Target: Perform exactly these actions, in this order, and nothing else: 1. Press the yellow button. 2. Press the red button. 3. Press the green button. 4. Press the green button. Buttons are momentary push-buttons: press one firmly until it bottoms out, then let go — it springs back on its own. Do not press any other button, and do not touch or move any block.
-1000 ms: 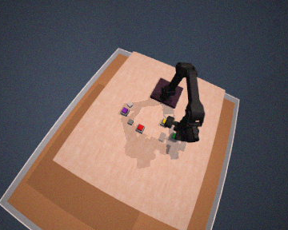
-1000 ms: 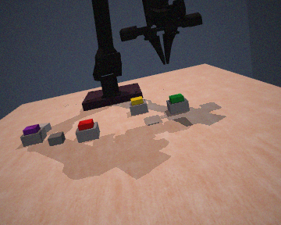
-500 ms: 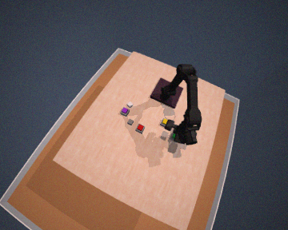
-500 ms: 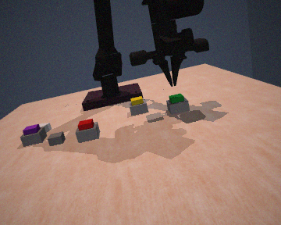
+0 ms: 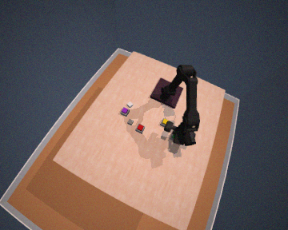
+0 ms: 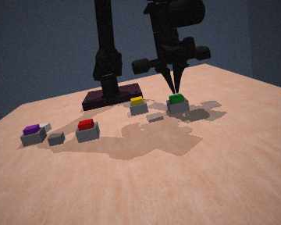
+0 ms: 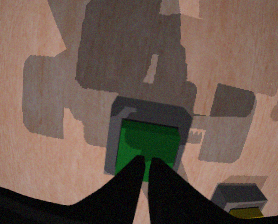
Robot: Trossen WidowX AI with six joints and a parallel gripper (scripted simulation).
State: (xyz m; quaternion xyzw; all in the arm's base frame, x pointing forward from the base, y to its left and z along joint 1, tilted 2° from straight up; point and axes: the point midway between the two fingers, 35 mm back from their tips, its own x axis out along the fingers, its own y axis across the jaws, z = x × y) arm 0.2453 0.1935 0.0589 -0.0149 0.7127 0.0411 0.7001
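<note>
The yellow button is 100 mm to the right of my gripper tip, 60 mm behind it and 10 mm below it. Round my gripper tip: green button 10 mm below; then red button 230 mm to the right, 70 mm ahead, 10 mm below; then small grey block 310 mm to the right, 60 mm ahead, 40 mm below.
</note>
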